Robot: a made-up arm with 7 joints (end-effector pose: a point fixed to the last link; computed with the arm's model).
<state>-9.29 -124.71 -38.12 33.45 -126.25 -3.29 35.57</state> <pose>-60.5 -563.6 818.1 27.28 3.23 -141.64</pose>
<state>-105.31 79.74 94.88 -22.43 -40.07 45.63 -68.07</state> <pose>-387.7 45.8 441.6 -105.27 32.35 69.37</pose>
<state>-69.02 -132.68 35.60 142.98 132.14 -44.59 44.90</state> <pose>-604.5 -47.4 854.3 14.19 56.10 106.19</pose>
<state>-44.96 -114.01 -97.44 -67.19 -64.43 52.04 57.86</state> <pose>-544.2 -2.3 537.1 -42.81 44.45 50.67</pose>
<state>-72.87 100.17 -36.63 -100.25 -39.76 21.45 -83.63</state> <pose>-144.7 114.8 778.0 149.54 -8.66 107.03</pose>
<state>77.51 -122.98 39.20 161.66 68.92 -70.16 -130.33</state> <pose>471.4 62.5 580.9 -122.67 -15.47 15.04</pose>
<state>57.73 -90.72 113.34 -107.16 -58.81 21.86 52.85</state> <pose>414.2 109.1 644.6 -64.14 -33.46 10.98</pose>
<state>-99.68 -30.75 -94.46 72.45 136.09 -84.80 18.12</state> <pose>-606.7 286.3 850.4 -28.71 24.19 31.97</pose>
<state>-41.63 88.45 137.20 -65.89 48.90 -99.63 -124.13</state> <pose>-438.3 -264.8 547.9 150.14 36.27 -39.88</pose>
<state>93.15 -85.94 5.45 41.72 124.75 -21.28 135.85</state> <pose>361.3 144.9 920.0 70.61 -8.60 5.70</pose>
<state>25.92 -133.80 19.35 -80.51 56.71 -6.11 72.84</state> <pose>-84.8 -317.3 426.8 -93.43 -17.08 86.15</pose>
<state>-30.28 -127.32 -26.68 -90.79 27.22 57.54 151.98</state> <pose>-430.1 -42.7 427.2 -123.14 52.96 -77.86</pose>
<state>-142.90 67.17 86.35 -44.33 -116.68 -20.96 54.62</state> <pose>-247.0 54.7 624.1 176.76 19.15 -24.29</pose>
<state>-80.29 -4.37 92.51 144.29 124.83 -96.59 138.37</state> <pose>-252.3 -95.2 642.4 23.75 69.75 -84.99</pose>
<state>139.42 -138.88 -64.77 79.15 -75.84 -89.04 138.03</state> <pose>366.8 551.4 438.5 -143.64 56.60 -128.72</pose>
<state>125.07 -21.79 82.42 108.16 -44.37 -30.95 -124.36</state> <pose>470.1 178.3 689.8 152.89 -65.45 81.95</pose>
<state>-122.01 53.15 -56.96 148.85 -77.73 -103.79 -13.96</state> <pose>-199.6 403.7 537.0 -143.73 3.81 122.67</pose>
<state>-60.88 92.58 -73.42 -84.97 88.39 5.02 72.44</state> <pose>-92.1 -133.5 654.4 169.68 18.92 96.17</pose>
